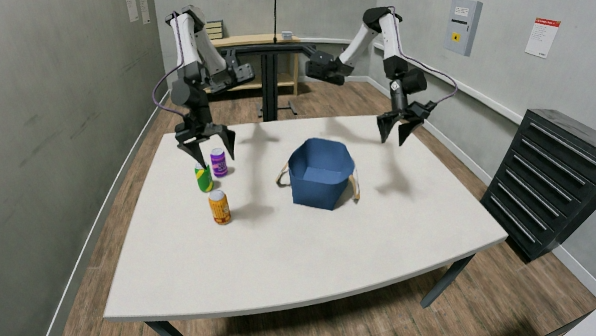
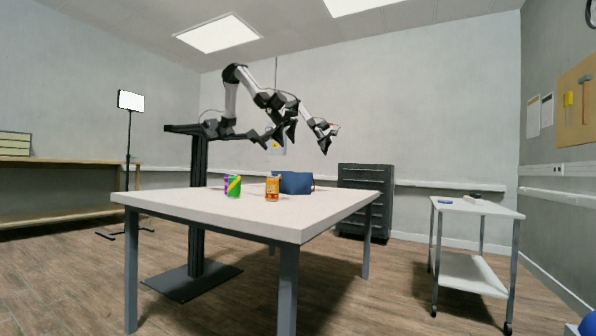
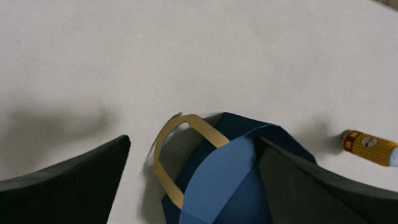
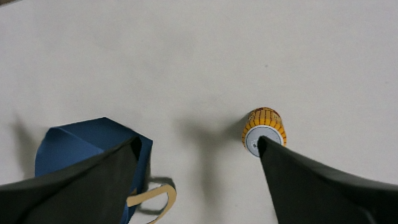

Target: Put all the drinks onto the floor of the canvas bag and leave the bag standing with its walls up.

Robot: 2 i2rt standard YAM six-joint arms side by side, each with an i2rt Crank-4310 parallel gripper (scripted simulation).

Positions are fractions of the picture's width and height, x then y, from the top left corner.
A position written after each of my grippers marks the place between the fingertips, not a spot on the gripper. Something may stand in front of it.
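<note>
My left gripper (image 1: 0.66,0.43) is there in the scene, and so is my right gripper (image 1: 0.37,0.49). I can also see my left gripper (image 3: 0.49,0.62) in another view, while image 4 gives me my right gripper (image 4: 0.50,0.62) again. As for the things, I see a blue canvas bag (image 1: 0.54,0.46), and image 2 also shows the blue canvas bag (image 2: 0.49,0.55).
</note>
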